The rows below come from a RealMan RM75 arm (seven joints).
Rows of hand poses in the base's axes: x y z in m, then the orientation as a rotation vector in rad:
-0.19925, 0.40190, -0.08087, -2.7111, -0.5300, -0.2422
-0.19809, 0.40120, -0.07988, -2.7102, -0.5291, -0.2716
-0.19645, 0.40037, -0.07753, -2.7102, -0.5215, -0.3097
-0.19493, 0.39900, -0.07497, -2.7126, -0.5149, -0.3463
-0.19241, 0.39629, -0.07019, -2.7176, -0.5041, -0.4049
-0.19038, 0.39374, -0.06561, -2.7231, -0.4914, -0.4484
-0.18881, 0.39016, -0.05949, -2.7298, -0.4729, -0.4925
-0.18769, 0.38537, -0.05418, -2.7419, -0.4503, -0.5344
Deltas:
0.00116, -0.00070, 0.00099, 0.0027, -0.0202, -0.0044
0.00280, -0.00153, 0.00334, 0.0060, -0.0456, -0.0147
0.00432, -0.00290, 0.00590, 0.0063, -0.0703, -0.0247
0.00684, -0.00561, 0.01068, 0.0049, -0.1100, -0.0410
0.00887, -0.00816, 0.01526, 0.0023, -0.1388, -0.0566
0.01044, -0.01174, 0.02138, -0.0008, -0.1673, -0.0763
0.01156, -0.01653, 0.02669, -0.0090, -0.1939, -0.0994

